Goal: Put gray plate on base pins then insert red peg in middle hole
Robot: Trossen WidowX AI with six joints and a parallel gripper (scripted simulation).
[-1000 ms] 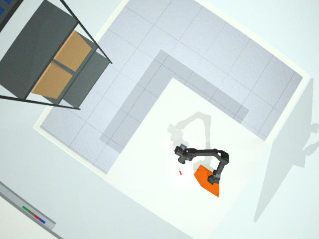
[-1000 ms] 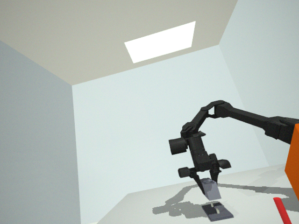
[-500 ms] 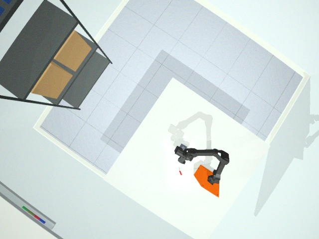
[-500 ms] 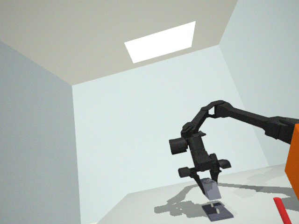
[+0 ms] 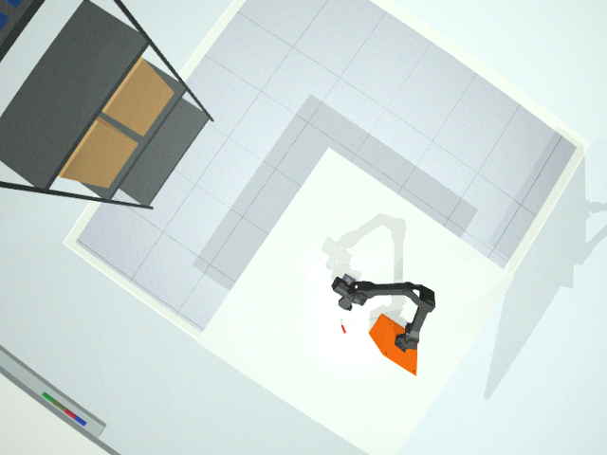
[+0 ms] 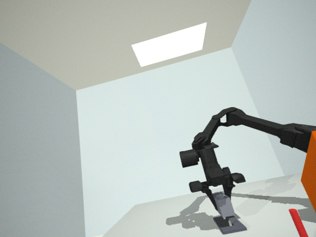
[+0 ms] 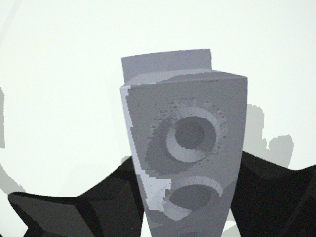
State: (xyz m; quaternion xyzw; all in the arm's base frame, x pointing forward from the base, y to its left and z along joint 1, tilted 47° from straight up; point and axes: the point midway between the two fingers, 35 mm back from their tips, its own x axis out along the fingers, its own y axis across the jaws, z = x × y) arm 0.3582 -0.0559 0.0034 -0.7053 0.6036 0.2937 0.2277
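My gripper tip is 4 cm above the base. From my gripper tip the other things lie so: gray plate (3 cm above); then red peg (18 cm to the left, 13 cm behind, 1 cm below).
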